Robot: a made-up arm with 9 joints. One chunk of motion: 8 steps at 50 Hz.
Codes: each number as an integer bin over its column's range. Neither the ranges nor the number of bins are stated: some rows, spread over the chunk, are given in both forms.
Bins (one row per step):
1: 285 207 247 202 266 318 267 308 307
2: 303 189 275 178 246 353 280 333 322
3: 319 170 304 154 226 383 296 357 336
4: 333 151 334 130 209 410 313 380 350
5: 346 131 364 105 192 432 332 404 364
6: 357 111 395 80 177 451 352 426 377
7: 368 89 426 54 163 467 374 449 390
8: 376 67 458 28 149 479 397 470 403
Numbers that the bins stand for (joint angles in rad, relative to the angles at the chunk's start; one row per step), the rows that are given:
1: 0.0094 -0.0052 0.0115 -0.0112 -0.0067 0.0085 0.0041 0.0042 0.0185
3: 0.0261 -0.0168 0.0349 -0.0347 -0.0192 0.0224 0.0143 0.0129 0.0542
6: 0.0447 -0.0352 0.0723 -0.0709 -0.0346 0.0371 0.0340 0.0250 0.1048
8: 0.0540 -0.0490 0.0982 -0.0963 -0.0433 0.0431 0.0498 0.0328 0.1368
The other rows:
2: 0.0182 -0.0108 0.0230 -0.0229 -0.0130 0.0160 0.0086 0.0086 0.0370
4: 0.0329 -0.0227 0.0473 -0.0464 -0.0246 0.0283 0.0203 0.0169 0.0715
5: 0.0393 -0.0290 0.0596 -0.0586 -0.0299 0.0330 0.0269 0.0212 0.0888
7: 0.0500 -0.0421 0.0851 -0.0836 -0.0390 0.0405 0.0417 0.0291 0.1208

